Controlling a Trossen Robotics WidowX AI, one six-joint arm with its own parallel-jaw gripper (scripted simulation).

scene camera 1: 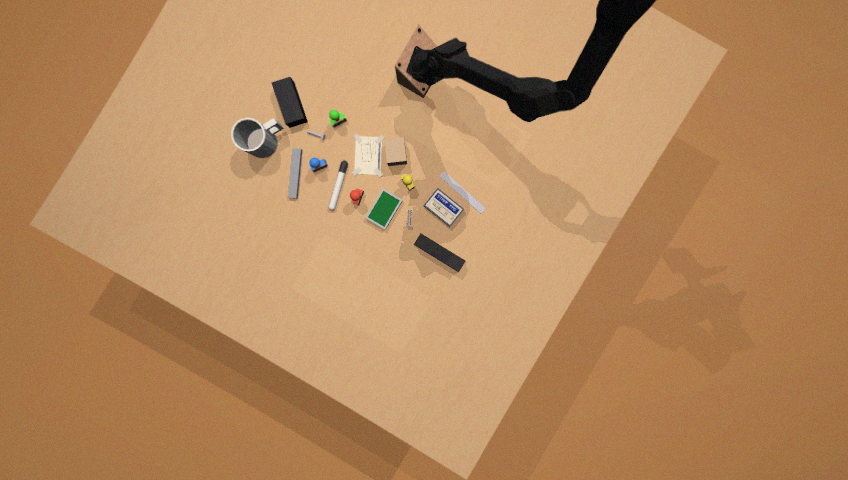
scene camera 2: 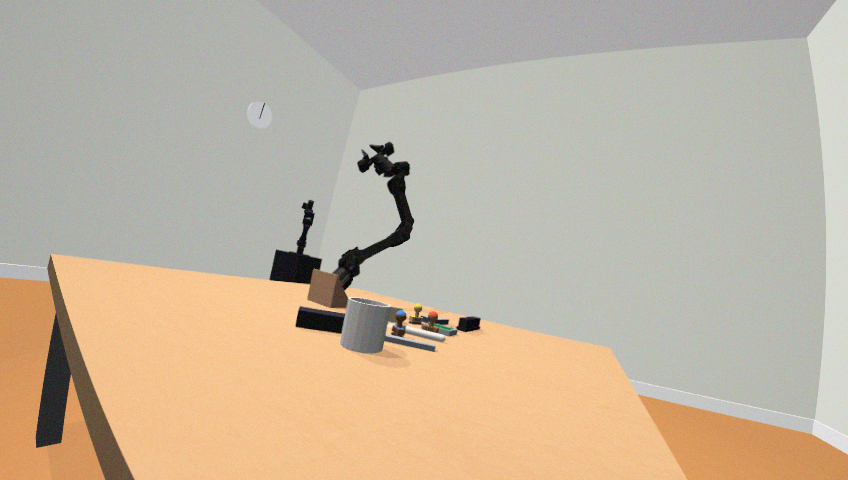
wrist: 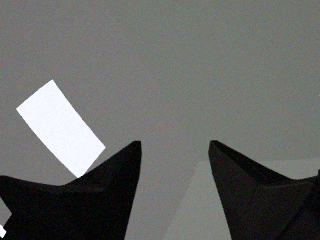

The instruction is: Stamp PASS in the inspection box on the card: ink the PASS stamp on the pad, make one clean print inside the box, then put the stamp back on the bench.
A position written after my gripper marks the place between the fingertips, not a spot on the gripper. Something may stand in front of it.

Observation:
I see my gripper (wrist: pixel 175 147), a mug (scene camera 2: pixel 365 323) and a white card (scene camera 1: pixel 368 151).
The mug is seen too in scene camera 1 (scene camera 1: pixel 249 135). The wrist view does not show the mug: it is out of frame.

